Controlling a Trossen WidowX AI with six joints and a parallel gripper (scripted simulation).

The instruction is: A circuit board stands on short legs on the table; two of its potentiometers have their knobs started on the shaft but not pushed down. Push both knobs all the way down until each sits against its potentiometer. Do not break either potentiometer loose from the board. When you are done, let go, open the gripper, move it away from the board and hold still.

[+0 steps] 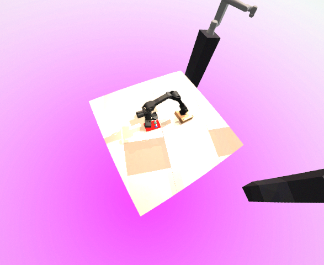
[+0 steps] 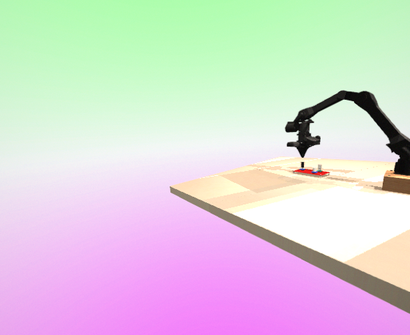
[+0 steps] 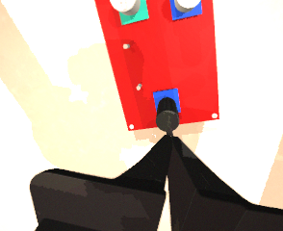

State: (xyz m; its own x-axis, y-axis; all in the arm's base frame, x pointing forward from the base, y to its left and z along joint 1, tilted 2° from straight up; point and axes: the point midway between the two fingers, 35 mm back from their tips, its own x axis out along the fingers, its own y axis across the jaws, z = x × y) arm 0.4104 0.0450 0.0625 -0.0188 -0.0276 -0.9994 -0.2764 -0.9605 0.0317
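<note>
The black knob is 40 mm below my gripper tip. Round my gripper tip: grey knob (90 mm behind, 50 mm below, 20 mm to the right).
</note>
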